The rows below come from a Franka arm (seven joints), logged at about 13 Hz.
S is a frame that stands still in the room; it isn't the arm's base.
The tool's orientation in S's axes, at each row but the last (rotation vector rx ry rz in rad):
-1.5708, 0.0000, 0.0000
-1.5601, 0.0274, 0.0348
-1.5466, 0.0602, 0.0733
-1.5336, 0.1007, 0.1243
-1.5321, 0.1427, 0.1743
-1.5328, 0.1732, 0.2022
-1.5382, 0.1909, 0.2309
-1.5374, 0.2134, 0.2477
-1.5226, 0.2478, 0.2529
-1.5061, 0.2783, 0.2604
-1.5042, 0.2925, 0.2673
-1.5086, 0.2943, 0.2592
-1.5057, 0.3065, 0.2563
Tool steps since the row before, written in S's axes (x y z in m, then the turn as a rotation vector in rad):
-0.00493, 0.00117, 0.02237, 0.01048, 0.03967, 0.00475
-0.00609, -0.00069, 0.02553, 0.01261, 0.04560, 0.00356
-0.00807, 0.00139, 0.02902, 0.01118, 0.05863, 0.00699
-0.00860, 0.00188, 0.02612, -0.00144, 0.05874, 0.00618
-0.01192, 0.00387, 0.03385, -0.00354, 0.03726, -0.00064
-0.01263, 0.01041, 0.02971, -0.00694, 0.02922, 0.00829
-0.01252, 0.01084, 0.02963, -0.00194, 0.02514, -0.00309
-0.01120, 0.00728, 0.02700, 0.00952, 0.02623, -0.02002
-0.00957, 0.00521, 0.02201, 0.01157, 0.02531, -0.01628
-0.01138, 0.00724, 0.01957, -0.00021, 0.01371, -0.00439
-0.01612, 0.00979, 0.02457, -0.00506, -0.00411, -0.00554
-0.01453, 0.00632, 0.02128, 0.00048, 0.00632, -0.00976
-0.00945, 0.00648, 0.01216, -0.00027, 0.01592, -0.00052
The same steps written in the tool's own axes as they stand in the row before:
-0.00493, -0.02237, 0.00117, 0.01048, -0.00475, 0.03967
-0.00710, -0.02527, -0.00039, 0.01268, -0.00358, 0.04558
-0.01050, -0.02819, 0.00213, 0.01109, -0.00658, 0.05869
-0.01222, -0.02454, 0.00291, -0.00128, -0.00397, 0.05893
-0.01839, -0.03062, 0.00524, -0.00247, 0.00248, 0.03727
-0.01909, -0.02556, 0.01153, -0.00807, -0.00560, 0.02957
-0.01964, -0.02502, 0.01186, -0.00034, 0.00396, 0.02509
-0.01837, -0.02245, 0.00813, 0.01556, 0.01685, 0.02556
-0.01597, -0.01769, 0.00593, 0.01632, 0.01262, 0.02477
-0.01736, -0.01419, 0.00789, 0.00125, 0.00487, 0.01349
-0.02380, -0.01683, 0.01047, -0.00276, 0.00675, -0.00447
-0.02111, -0.01460, 0.00672, 0.00375, 0.00927, 0.00594
-0.01329, -0.00770, 0.00658, -0.00044, 0.00140, 0.01586

